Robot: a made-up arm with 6 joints.
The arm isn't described. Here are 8 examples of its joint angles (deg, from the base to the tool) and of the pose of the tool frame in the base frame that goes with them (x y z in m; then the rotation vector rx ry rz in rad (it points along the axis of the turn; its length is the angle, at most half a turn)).
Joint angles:
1: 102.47 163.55 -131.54 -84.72 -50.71 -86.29
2: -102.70 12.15 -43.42 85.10 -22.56 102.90
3: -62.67 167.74 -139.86 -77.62 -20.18 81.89
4: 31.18 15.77 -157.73 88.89 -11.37 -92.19
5: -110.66 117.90 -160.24 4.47 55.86 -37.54
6: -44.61 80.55 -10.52 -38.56 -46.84 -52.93
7: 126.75 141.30 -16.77 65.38 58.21 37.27
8: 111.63 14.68 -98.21 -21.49 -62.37 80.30
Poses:
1: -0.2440 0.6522 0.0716 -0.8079 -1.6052 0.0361
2: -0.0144 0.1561 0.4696 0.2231 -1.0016 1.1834
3: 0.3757 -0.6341 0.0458 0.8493 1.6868 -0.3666
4: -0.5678 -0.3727 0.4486 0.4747 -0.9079 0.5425
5: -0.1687 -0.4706 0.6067 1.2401 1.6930 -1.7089
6: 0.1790 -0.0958 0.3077 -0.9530 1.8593 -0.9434
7: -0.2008 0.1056 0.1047 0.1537 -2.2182 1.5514
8: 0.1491 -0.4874 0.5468 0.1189 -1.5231 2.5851
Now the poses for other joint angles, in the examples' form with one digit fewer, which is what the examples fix.
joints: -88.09 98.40 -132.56 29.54 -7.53 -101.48
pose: 0.004 -0.356 0.758 0.236 1.062 -2.631
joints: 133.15 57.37 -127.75 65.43 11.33 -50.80
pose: 0.054 -0.090 0.823 -0.513 0.024 2.562
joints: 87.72 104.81 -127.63 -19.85 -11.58 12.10
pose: 0.009 0.437 0.699 -0.763 0.605 1.331
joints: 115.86 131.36 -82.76 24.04 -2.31 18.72
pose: -0.251 0.523 0.177 -1.613 2.192 1.200
